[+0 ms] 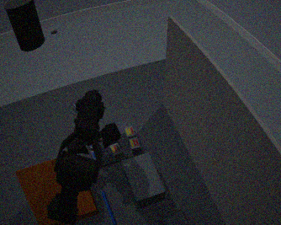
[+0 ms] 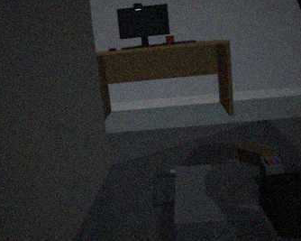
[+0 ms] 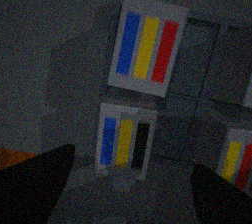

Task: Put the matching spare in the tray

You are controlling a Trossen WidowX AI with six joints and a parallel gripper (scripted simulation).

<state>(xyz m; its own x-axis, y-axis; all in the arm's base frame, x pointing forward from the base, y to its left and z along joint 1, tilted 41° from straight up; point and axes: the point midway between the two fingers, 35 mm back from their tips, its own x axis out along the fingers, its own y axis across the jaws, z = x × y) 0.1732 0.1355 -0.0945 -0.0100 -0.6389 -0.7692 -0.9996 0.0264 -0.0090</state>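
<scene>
My gripper tip is 4 cm above the spare block and 1 cm past it. The rest, counted from my gripper tip: tall panel: 34 cm ahead, 19 cm to the right, 15 cm above; grey mounted unit: 16 cm to the right, 11 cm ahead, 3 cm below; pale grey tray: 37 cm to the right, 15 cm ahead, 7 cm below.
</scene>
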